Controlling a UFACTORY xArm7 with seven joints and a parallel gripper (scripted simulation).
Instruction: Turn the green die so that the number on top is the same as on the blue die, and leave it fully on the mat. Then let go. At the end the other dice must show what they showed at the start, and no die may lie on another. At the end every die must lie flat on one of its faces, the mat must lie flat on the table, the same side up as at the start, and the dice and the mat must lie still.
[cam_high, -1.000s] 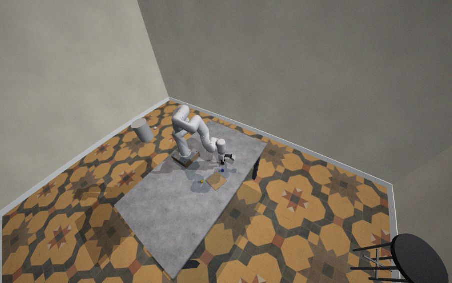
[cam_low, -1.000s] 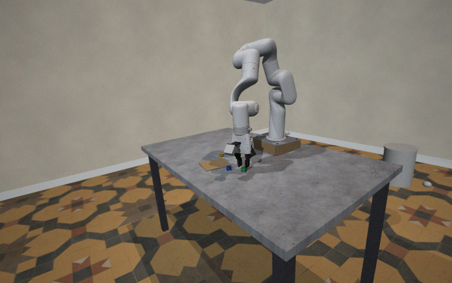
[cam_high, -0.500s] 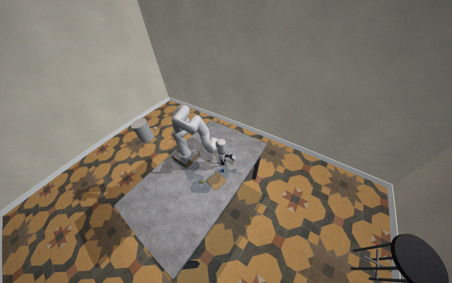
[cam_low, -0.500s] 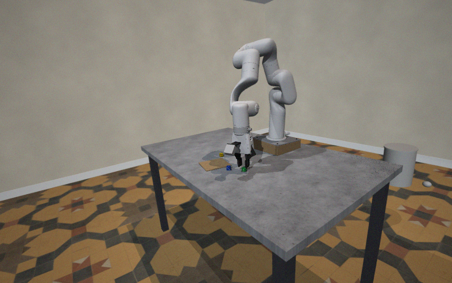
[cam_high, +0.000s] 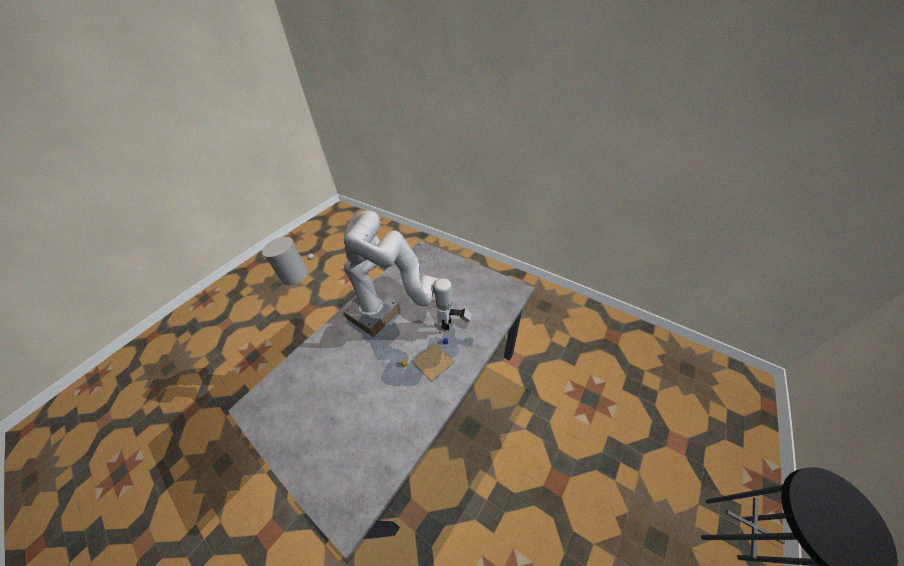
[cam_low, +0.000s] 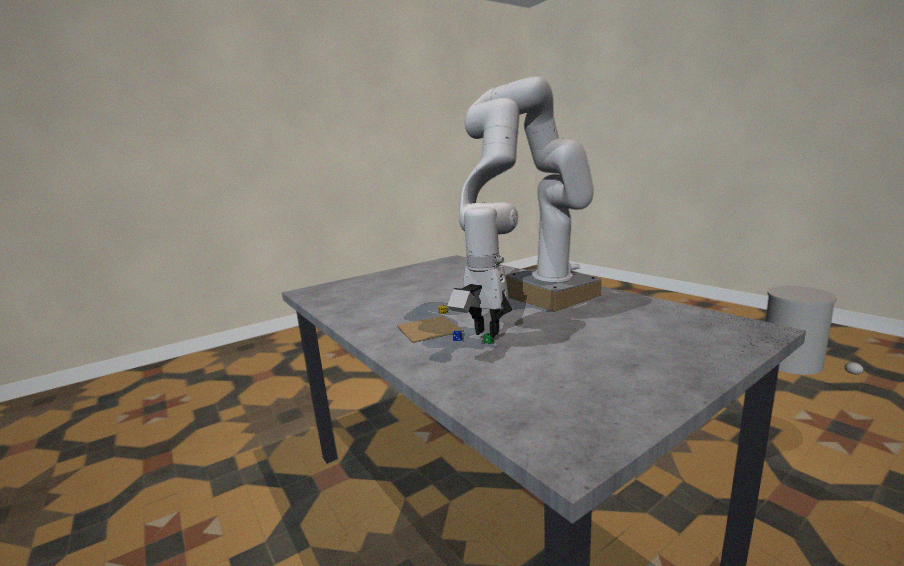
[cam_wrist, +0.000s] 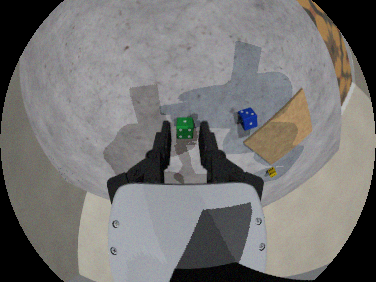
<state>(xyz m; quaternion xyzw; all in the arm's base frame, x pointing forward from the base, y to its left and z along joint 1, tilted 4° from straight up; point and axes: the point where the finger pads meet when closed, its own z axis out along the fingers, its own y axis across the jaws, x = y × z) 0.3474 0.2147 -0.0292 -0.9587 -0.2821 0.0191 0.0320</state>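
The green die is 1 cm behind my hand and 3 cm below it. Also, from my hand: yellow die: 28 cm to the right, 3 cm below; tan mat: 9 cm ahead, 17 cm to the right, 4 cm below; blue die: 5 cm ahead, 6 cm to the right, 3 cm below.
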